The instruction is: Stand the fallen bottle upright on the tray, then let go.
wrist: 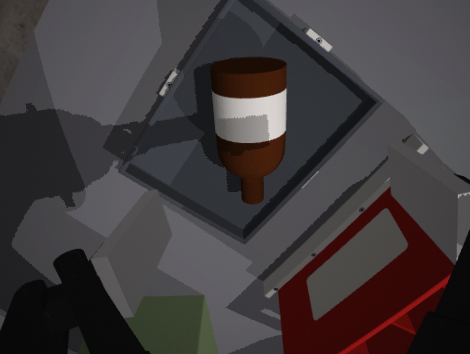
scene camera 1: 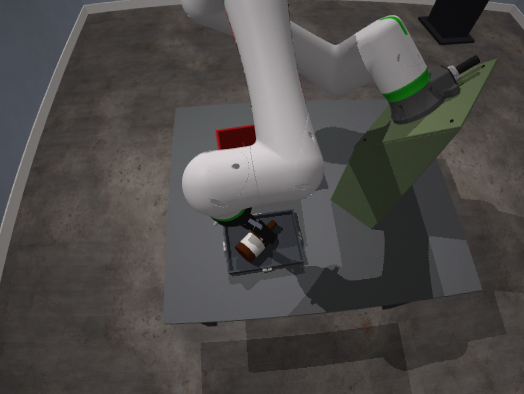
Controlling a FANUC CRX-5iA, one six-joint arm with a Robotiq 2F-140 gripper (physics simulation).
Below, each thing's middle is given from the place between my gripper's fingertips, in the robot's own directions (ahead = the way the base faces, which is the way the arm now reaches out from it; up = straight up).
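Brown bottle (wrist: 249, 94): my hand is 17 cm above it, 1 cm to the left of it and 3 cm past it. Pale strip (wrist: 379, 182), measured from my hand: 19 cm to the right, 11 cm behind, 20 cm below.
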